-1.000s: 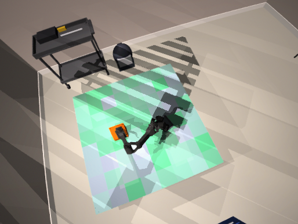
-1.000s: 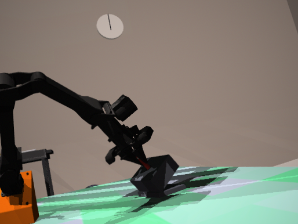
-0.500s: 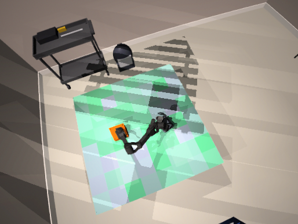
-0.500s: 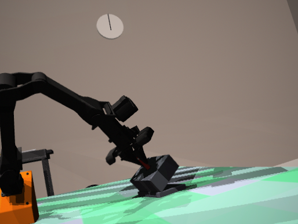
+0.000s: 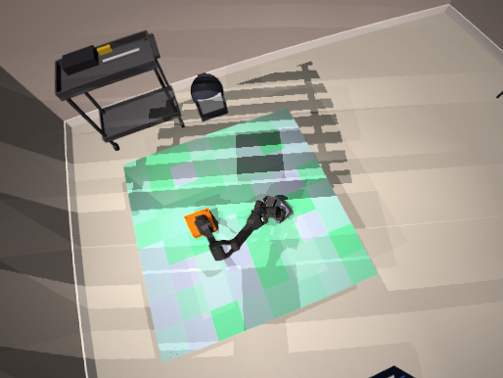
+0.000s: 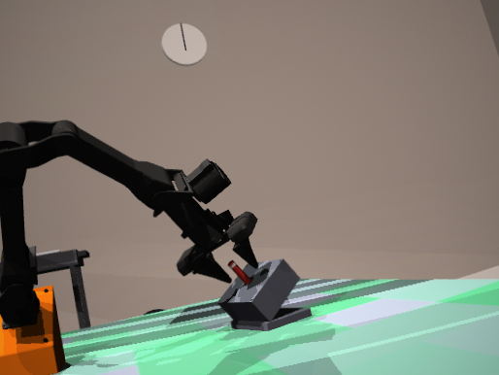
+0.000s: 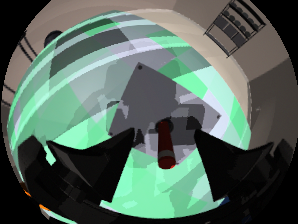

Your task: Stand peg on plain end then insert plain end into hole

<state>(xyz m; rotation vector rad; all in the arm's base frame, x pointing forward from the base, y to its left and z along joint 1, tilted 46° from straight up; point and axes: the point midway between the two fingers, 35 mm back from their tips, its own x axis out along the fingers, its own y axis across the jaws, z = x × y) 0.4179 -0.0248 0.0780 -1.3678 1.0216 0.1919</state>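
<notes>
The red peg is 10 mm behind my gripper tip, 10 mm to the right of it and 10 mm above it. Round my gripper tip: sloped panel 20 mm ahead, 10 mm to the left, 40 mm below.
</notes>
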